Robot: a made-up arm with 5 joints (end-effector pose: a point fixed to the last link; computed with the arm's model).
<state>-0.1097 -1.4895 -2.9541 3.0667 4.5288</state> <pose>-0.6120 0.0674 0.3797 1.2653 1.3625 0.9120</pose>
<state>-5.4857 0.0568 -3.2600 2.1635 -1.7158</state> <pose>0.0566 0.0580 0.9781 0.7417 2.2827 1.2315</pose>
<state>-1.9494 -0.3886 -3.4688 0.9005 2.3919</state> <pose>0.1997 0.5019 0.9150 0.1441 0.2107 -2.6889</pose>
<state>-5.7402 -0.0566 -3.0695 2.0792 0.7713</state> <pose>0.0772 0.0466 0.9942 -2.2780 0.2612 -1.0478</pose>
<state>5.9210 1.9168 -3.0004 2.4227 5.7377</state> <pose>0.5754 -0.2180 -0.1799 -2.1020 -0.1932 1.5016</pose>
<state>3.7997 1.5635 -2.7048 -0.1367 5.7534</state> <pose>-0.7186 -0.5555 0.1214 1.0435 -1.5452 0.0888</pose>
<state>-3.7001 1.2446 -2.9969 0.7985 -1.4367</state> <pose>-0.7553 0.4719 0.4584 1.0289 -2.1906 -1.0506</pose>
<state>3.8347 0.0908 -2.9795 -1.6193 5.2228</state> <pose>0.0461 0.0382 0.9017 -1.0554 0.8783 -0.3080</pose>
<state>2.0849 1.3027 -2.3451 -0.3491 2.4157</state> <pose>-0.4381 0.7758 0.1569 -1.8321 0.3058 0.9747</pose>
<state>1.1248 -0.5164 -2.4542 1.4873 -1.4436</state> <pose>0.0113 0.0237 1.0588 0.6136 2.0820 1.9633</pose>
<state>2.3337 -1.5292 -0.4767 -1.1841 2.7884</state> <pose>-0.0309 0.0323 0.7079 0.0559 -0.0129 1.9801</pose>
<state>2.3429 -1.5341 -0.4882 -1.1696 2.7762</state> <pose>-0.0272 0.0279 0.7131 0.0582 -0.0128 1.9770</pose>
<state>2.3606 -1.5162 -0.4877 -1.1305 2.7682</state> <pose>-0.0377 0.0374 0.7162 -0.0084 0.0017 1.9872</pose>
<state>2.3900 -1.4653 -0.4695 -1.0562 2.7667</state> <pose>-0.0706 0.0660 0.7131 -0.1762 0.0336 2.0107</pose>
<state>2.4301 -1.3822 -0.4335 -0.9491 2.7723</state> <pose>-0.1275 0.1099 0.6953 -0.4453 0.0769 2.0323</pose>
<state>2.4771 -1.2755 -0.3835 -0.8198 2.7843</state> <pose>-0.2017 0.1580 0.6532 -0.7906 0.1224 2.0282</pose>
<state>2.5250 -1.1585 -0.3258 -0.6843 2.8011</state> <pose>-0.2786 0.1975 0.5846 -1.1677 0.1622 1.9785</pose>
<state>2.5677 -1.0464 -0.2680 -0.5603 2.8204</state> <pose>-0.3414 0.2207 0.5000 -1.5219 0.1933 1.8832</pose>
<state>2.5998 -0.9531 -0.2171 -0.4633 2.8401</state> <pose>-0.3812 0.2294 0.4183 -1.8056 0.2180 1.7669</pose>
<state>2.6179 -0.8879 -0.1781 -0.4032 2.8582</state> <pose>-0.3996 0.2308 0.3564 -1.9924 0.2405 1.6670</pose>
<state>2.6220 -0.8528 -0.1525 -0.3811 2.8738</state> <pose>-0.4042 0.2312 0.3209 -2.0830 0.2636 1.6108</pose>
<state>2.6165 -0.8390 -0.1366 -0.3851 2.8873</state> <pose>-0.4025 0.2332 0.3052 -2.1091 0.2873 1.5934</pose>
